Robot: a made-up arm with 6 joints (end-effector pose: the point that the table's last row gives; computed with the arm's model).
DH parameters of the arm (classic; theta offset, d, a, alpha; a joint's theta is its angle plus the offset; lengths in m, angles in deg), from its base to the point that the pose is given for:
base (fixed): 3.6 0 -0.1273 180
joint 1: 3.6 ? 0.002 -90
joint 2: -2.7 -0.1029 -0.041 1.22
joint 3: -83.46 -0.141 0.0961 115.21
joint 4: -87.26 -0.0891 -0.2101 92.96
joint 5: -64.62 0.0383 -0.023 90
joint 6: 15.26 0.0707 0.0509 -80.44
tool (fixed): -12.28 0.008 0 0
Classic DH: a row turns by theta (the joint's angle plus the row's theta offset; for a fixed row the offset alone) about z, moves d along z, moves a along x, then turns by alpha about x.
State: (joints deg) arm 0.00 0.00 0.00 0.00 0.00 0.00
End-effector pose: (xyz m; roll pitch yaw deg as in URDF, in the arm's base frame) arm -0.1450 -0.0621 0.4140 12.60 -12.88 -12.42
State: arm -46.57 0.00 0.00 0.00 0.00 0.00
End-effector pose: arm -0.1001 -0.0582 0.4140 12.60 -12.88 34.15
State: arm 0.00 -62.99 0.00 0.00 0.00 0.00
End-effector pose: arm -0.1582 -0.0621 0.4465 -4.16 48.32 -18.39
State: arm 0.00 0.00 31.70 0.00 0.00 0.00
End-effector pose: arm -0.1347 -0.0624 0.4289 21.78 -43.58 -17.63
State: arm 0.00 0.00 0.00 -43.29 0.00 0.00
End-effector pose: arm -0.1216 -0.0363 0.2172 57.22 -18.99 -22.96
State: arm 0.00 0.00 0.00 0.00 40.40 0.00
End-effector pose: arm -0.1041 -0.0293 0.4140 12.60 -12.89 27.97
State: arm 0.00 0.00 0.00 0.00 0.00 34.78
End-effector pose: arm -0.1654 -0.0621 0.4370 22.88 -46.57 -17.77
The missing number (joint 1, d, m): -0.441
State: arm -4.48 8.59 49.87 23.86 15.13 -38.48
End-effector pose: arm -0.1702 -0.0272 0.4967 -9.65 -24.25 -7.66
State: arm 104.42 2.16 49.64 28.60 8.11 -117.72
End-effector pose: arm -0.1349 0.0746 0.4525 -43.45 48.03 -169.83
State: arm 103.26 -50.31 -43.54 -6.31 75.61 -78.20
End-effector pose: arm -0.0866 0.1255 0.4097 113.02 16.31 49.71
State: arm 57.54 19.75 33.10 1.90 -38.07 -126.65
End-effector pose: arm -0.1474 -0.0079 0.3134 51.74 63.65 -51.00
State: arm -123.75 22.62 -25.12 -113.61 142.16 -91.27
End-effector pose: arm -0.3910 -0.0763 0.2093 -74.16 -36.10 -156.10
